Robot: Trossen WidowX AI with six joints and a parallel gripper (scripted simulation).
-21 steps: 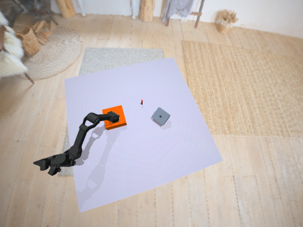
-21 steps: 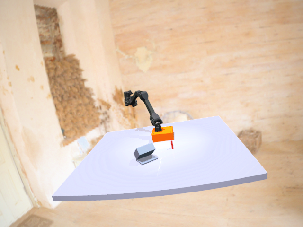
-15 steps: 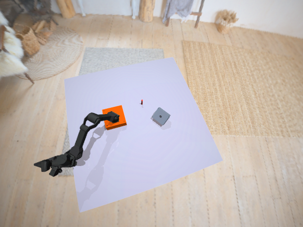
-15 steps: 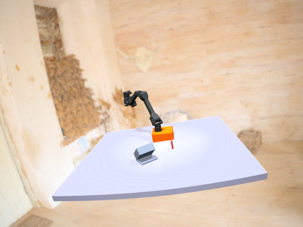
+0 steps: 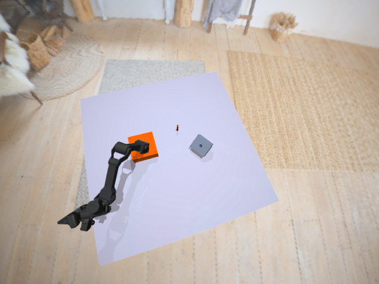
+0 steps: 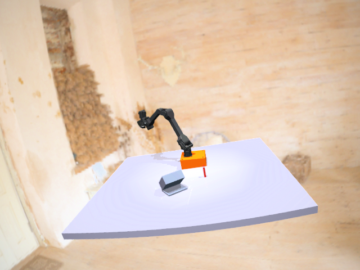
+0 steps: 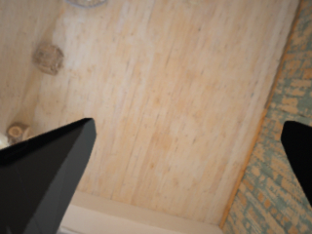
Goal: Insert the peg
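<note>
Now: the red peg 730 mm ahead of my gripper tip, 470 mm to the left of it and 300 mm below it. The rest, counted from my gripper tip: flat foot plate 870 mm ahead, 350 mm below, 280 mm to the left; sloped panel 850 mm ahead, 290 mm below, 270 mm to the left.
</note>
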